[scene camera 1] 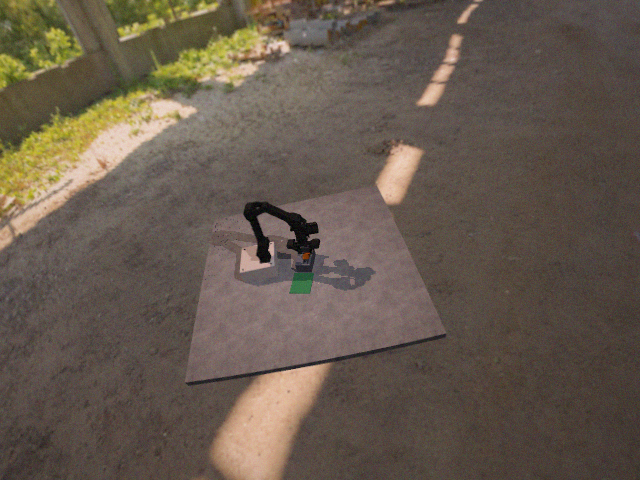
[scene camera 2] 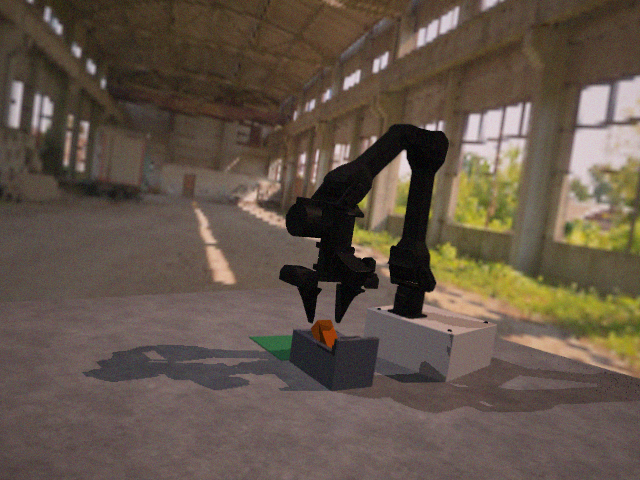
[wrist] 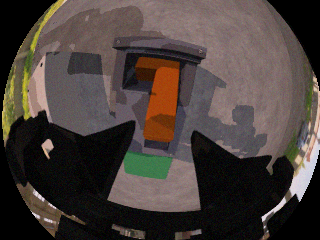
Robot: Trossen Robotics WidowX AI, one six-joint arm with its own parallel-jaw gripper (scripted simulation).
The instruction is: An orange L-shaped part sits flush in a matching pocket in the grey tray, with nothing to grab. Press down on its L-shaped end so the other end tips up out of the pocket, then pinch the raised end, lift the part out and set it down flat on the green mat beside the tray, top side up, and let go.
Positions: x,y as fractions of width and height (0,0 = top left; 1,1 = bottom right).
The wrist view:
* my gripper: 0.51,0.54
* orange L-shaped part: 0.50,0.52
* green mat: 0.49,0.70
